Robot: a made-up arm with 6 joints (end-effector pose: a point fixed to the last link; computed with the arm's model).
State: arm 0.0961 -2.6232 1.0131 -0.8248 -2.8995 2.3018
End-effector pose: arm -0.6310 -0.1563 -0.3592 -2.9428 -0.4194 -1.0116
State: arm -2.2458 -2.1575 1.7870 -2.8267 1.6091 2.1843
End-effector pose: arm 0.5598 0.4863 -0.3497 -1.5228 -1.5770 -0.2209
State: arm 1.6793 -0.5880 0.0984 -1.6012 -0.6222 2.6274
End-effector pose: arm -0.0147 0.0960 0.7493 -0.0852 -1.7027 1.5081
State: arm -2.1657 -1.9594 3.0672 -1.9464 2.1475 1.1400
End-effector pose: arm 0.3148 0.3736 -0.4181 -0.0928 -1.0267 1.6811
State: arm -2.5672 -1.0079 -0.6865 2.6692 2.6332 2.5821
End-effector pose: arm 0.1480 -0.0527 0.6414 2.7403 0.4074 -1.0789
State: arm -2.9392 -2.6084 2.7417 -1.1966 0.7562 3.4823
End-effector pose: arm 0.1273 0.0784 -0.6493 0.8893 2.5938 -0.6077
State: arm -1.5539 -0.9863 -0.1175 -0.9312 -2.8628 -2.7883
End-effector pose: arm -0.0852 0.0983 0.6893 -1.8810 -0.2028 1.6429
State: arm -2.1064 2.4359 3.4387 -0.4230 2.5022 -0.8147
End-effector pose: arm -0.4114 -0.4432 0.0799 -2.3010 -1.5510 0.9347
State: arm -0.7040 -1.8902 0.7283 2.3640 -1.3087 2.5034
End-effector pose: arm -0.6013 0.6415 0.1263 0.2502 2.0679 -1.6619
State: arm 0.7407 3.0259 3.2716 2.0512 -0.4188 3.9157
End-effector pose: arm 0.2524 0.3185 -0.1189 0.5094 -0.3320 0.4188
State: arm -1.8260 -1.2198 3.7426 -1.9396 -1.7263 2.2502
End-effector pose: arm 0.1799 0.4896 -0.0420 0.5610 -0.4106 -0.4751
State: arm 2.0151 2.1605 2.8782 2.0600 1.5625 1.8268
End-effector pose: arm -0.3339 0.5483 0.2394 -0.3808 2.4685 1.4402
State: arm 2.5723 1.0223 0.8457 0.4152 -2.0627 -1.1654
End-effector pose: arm -0.6299 0.5552 0.4419 -1.2834 0.6837 0.5103
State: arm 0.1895 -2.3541 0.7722 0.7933 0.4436 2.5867
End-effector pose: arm -0.7203 -0.2381 -0.2771 -0.4667 -0.3969 2.9878
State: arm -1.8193 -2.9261 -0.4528 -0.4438 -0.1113 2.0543
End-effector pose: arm -0.0305 0.3939 -0.0395 1.7593 0.4408 1.5346
